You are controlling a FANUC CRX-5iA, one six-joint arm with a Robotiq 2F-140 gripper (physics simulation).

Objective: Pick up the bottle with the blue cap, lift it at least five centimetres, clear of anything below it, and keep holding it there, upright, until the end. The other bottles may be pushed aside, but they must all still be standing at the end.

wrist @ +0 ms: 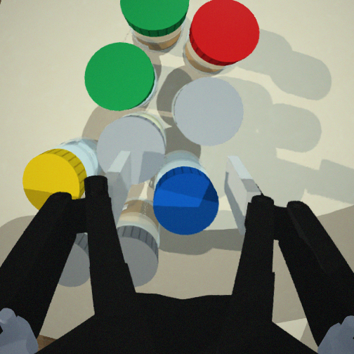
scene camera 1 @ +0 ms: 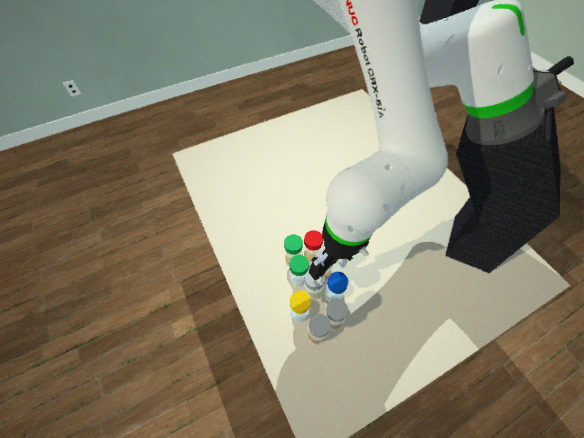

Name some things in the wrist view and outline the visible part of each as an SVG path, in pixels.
My gripper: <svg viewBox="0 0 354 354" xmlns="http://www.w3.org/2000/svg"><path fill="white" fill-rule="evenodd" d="M0 266L0 354L354 354L353 271L307 204L299 200L291 200L287 202L286 207L274 205L273 199L263 195L240 158L235 155L227 155L223 187L240 235L244 235L232 294L204 295L188 299L178 299L162 294L135 291L129 266L127 263L124 263L116 229L119 216L131 187L131 151L120 150L105 176L93 175L84 178L85 197L72 199L69 192L61 191L49 195ZM273 240L278 240L282 256L287 264L294 287L301 301L301 306L306 315L310 332L317 344L317 352L272 322L275 273L272 272ZM87 232L94 315L38 350L37 336L41 330L67 257L72 249L76 233Z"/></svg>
A yellow-capped bottle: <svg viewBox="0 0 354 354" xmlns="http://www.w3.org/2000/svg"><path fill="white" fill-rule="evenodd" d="M96 140L87 136L77 136L51 147L50 150L46 150L33 157L27 163L22 174L22 187L27 199L35 208L39 210L48 196L54 192L69 192L72 199L79 199L81 195L84 195L84 178L100 175L103 172L96 155Z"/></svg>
A light grey-capped bottle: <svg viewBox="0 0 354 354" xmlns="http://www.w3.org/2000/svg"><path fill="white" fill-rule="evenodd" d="M200 77L188 82L176 91L171 100L171 115L181 133L193 143L206 146L219 145L232 138L240 128L244 113L242 99L236 89L227 81L217 77Z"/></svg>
A blue-capped bottle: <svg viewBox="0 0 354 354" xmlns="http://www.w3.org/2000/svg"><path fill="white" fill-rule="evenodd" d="M173 150L164 155L162 166L155 173L152 207L157 221L166 230L179 235L191 235L204 230L214 221L218 211L218 195L200 159L188 150Z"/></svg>
